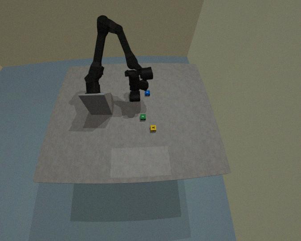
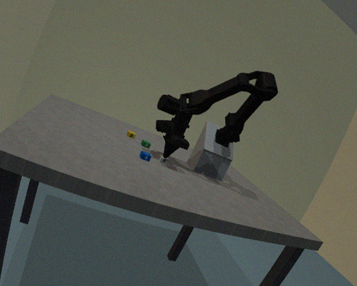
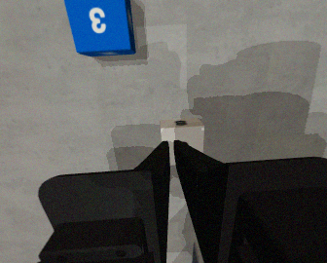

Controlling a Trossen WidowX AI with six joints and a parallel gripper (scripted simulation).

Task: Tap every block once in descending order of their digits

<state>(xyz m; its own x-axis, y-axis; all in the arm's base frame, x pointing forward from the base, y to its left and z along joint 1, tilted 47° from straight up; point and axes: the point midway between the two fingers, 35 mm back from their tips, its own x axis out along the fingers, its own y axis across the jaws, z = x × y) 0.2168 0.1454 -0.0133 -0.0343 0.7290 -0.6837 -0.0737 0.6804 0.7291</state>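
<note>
Now: gripper tip 10 mm to the left of the white block and 10 mm above it. Also, from my gripper tip: blue block (80 mm ahead, 40 mm to the left, 10 mm below); then yellow block (220 mm to the right, 120 mm ahead, 10 mm below); then green block (150 mm to the right, 50 mm ahead, 10 mm below).
</note>
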